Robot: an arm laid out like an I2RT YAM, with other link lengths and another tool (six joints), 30 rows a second.
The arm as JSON. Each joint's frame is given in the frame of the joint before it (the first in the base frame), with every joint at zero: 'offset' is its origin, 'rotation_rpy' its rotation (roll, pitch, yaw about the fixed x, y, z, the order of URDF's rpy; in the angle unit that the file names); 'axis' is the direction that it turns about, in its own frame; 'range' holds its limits. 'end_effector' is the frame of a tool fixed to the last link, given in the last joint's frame.
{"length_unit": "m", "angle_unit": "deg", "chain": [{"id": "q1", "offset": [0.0, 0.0, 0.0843], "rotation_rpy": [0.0, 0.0, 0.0], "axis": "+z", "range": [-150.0, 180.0]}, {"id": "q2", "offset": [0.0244, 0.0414, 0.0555], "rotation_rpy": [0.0, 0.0, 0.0], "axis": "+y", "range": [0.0, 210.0]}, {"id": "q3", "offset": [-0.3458, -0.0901, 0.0], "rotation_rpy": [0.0, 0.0, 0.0], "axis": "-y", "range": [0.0, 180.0]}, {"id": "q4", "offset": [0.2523, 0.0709, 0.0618], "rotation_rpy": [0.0, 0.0, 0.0], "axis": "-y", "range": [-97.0, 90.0]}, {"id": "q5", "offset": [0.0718, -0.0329, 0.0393], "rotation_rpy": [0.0, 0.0, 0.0], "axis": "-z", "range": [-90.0, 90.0]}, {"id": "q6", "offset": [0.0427, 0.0, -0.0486], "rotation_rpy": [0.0, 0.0, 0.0], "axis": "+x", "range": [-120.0, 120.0]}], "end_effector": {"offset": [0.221, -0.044, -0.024], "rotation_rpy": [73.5, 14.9, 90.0]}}
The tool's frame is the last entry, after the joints.
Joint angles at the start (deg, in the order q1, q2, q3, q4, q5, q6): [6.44 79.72 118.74 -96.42 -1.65 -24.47]
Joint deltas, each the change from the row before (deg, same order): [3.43 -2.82 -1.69 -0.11 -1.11 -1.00]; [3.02 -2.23 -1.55 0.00 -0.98 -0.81]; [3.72 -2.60 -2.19 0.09 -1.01 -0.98]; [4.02 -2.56 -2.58 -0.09 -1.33 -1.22]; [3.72 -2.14 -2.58 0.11 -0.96 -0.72]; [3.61 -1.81 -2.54 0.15 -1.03 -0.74]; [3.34 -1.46 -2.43 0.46 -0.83 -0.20]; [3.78 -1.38 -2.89 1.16 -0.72 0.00]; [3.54 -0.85 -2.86 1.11 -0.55 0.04]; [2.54 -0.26 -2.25 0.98 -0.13 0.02]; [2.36 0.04 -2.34 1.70 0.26 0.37]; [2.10 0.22 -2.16 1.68 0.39 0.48]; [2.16 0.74 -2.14 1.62 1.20 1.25]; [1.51 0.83 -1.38 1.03 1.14 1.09]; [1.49 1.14 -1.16 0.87 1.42 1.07]
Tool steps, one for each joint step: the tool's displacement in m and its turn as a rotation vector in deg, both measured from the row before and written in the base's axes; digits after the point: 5 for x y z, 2 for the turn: [-0.01445 0.02019 0.00253 0.53 -0.99 4.87]; [-0.01234 0.01666 0.00052 0.50 -0.64 4.24]; [-0.01549 0.01808 -0.00178 0.41 -0.48 5.10]; [-0.01820 0.01851 -0.00536 0.38 0.12 5.78]; [-0.01611 0.01449 -0.00688 0.26 0.38 4.85]; [-0.01539 0.01338 -0.00801 0.18 0.63 4.79]; [-0.01288 0.01146 -0.00802 0.27 0.71 3.96]; [-0.01154 0.01290 -0.00910 0.31 0.62 4.17]; [-0.01011 0.01149 -0.01102 -0.16 1.02 3.80]; [-0.00563 0.00789 -0.00977 -0.56 0.86 2.59]; [-0.00140 0.00857 -0.00949 -0.53 0.53 1.91]; [-0.00047 0.00782 -0.00934 -0.62 0.49 1.50]; [0.00199 0.00577 -0.01158 -1.37 0.67 0.50]; [0.00235 0.00338 -0.00884 -1.33 0.50 0.02]; [0.00342 0.00285 -0.00889 -1.70 0.39 -0.09]
